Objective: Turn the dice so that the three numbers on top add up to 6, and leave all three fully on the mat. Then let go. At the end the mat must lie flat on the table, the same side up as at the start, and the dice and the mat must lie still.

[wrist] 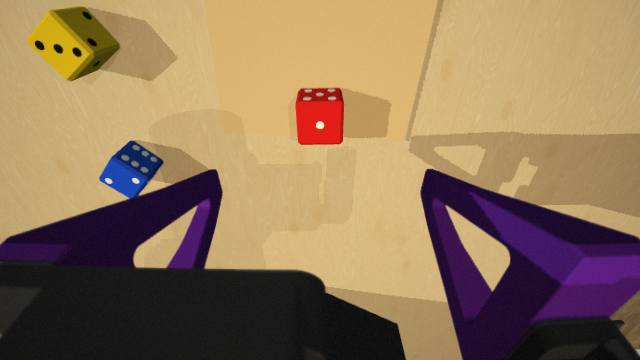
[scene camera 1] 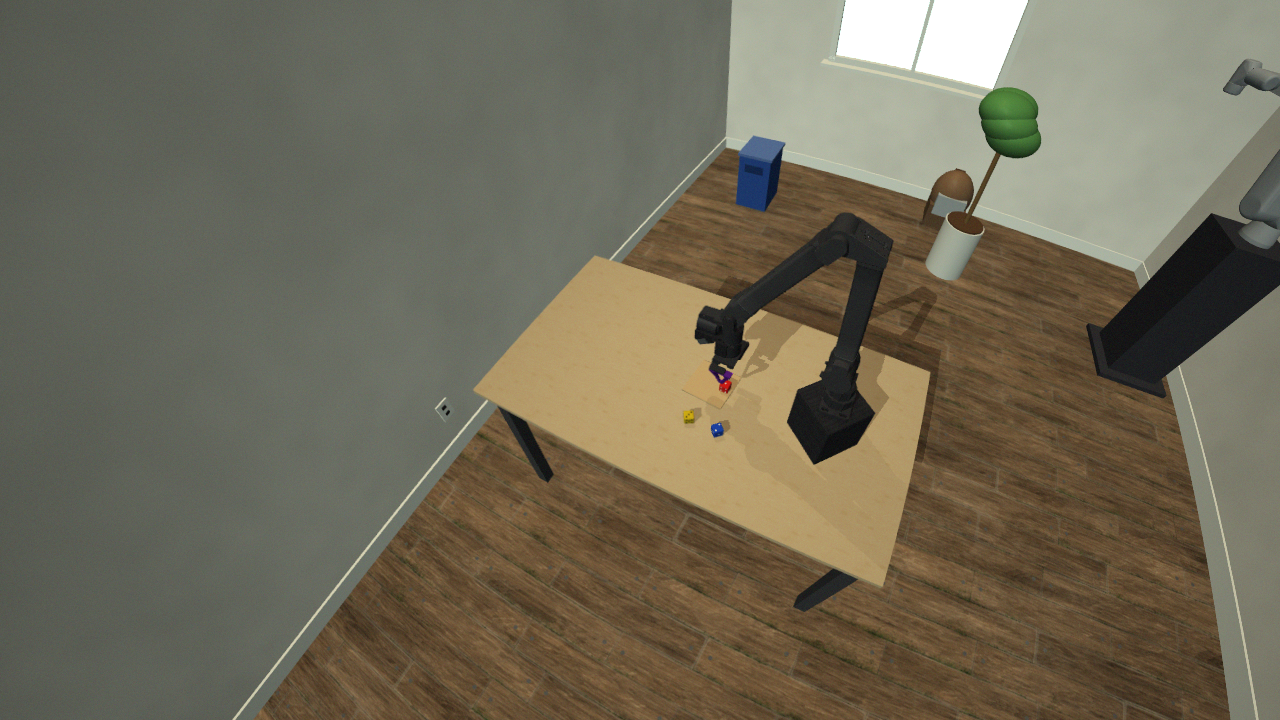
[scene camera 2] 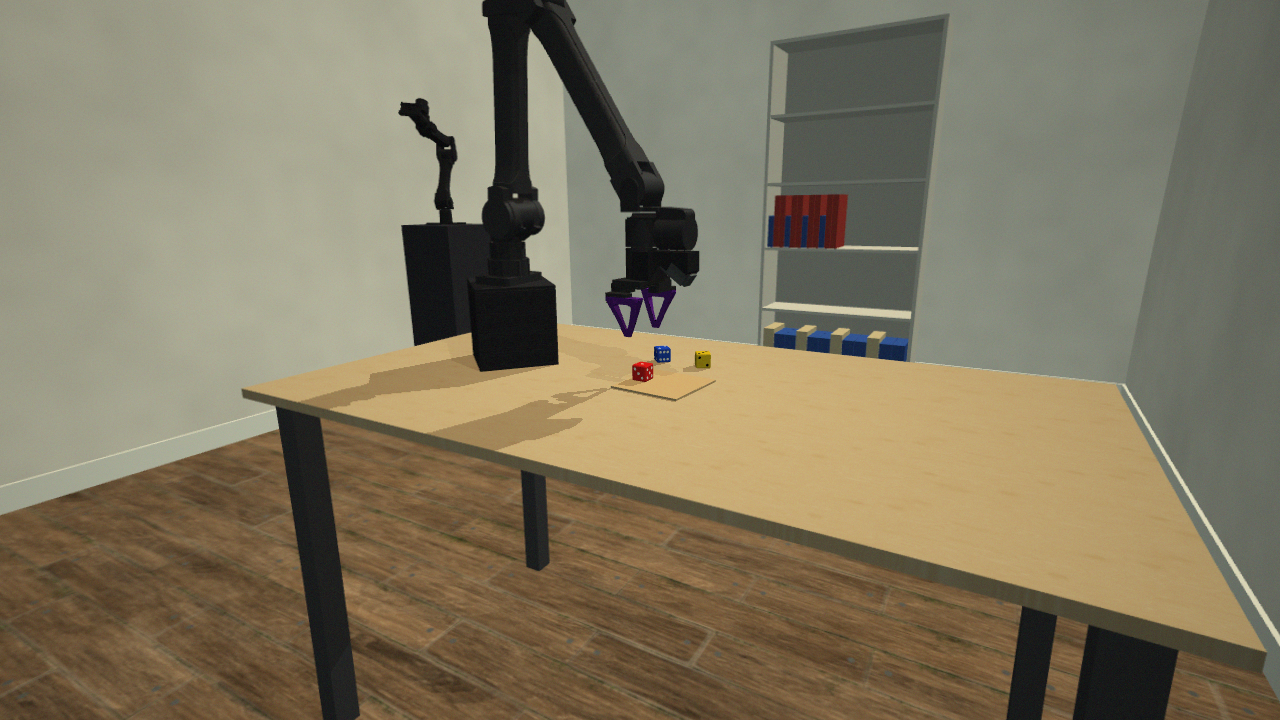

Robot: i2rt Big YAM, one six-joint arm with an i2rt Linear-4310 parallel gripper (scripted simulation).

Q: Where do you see a blue die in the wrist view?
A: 128,171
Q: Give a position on a red die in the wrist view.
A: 319,111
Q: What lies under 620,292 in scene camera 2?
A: My gripper.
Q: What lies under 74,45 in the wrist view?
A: A yellow die.
